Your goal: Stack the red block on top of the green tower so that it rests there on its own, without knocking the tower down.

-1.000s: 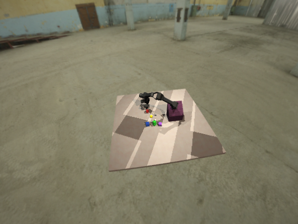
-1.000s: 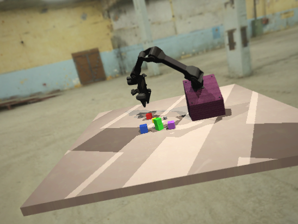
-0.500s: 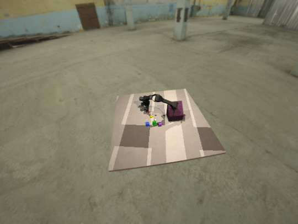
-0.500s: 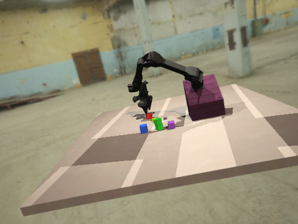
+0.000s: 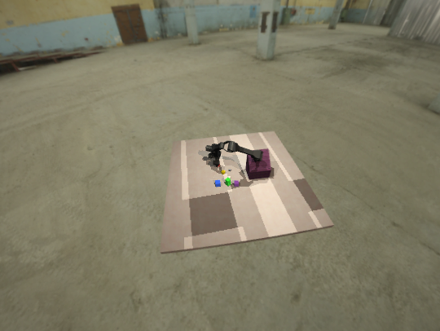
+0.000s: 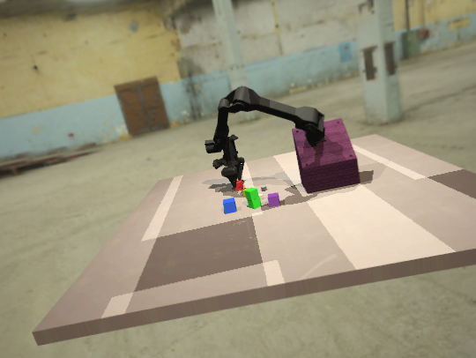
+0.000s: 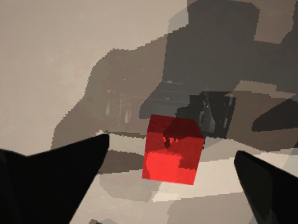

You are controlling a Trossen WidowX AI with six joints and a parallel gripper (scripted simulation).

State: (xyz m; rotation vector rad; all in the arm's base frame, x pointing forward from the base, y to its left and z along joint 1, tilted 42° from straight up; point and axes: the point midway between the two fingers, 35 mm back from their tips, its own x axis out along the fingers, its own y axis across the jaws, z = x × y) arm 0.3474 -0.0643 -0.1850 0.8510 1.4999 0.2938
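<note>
The red block is 10 mm below my gripper tip. The rest, counted from my gripper tip: purple block: 110 mm behind, 290 mm to the left, 10 mm below; blue block: 50 mm ahead, 250 mm to the left; yellow block: 30 mm behind, 120 mm to the left, 10 mm below.
</note>
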